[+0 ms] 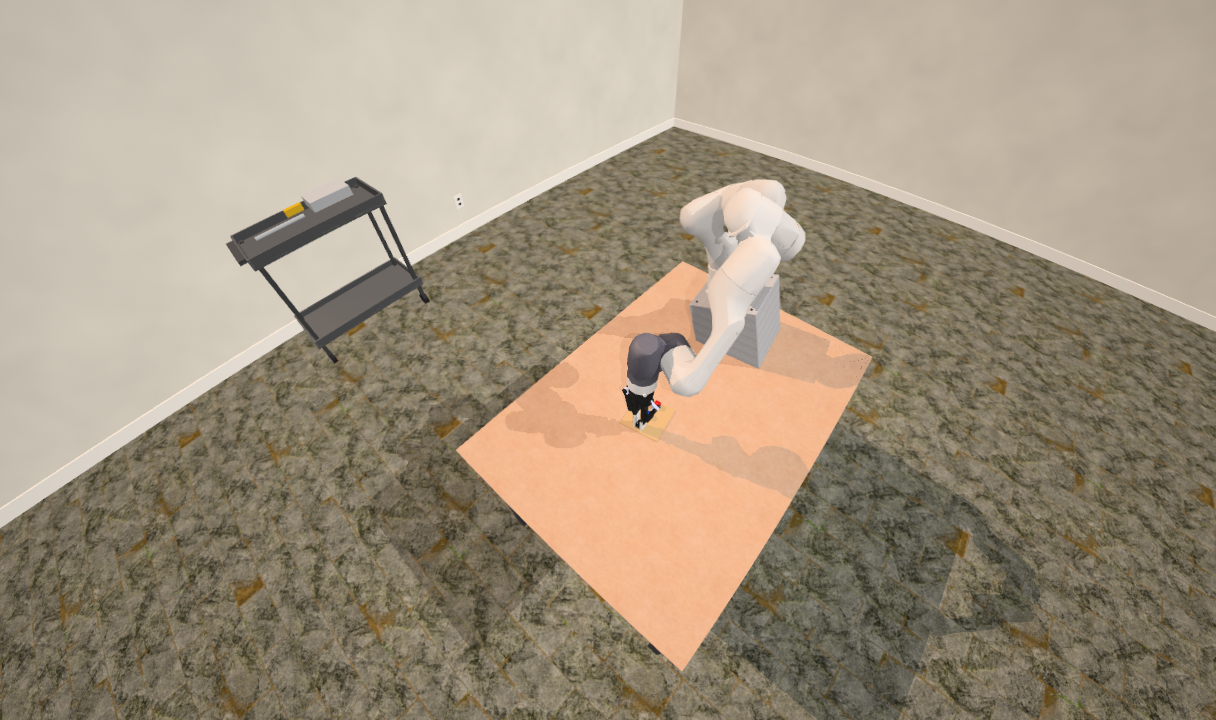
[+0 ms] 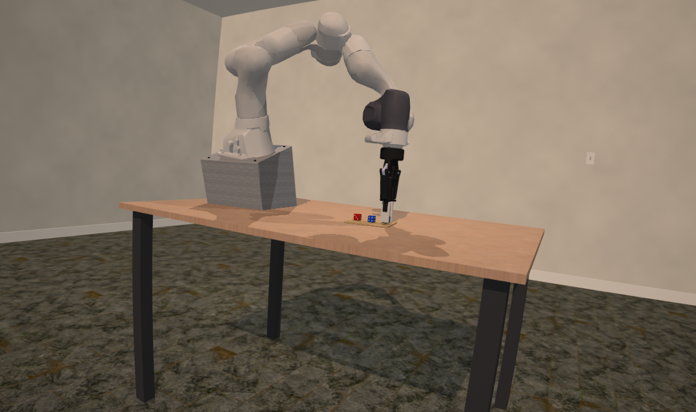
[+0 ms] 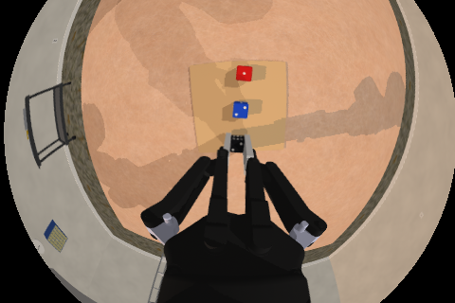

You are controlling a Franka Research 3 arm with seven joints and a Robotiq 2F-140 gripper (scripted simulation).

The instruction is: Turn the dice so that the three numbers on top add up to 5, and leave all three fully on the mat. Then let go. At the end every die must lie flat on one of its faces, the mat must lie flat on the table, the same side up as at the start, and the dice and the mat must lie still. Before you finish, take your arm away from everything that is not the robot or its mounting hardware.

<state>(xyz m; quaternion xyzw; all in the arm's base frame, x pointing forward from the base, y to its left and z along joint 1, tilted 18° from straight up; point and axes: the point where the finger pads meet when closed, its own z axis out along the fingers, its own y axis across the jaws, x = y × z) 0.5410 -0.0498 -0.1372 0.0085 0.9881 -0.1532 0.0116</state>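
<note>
Right now my hand is 30 mm above the black die. Also, from my hand: blue die 50 mm behind, 30 mm below; then tan mat 50 mm behind, 40 mm below; then red die 100 mm behind, 30 mm below.
</note>
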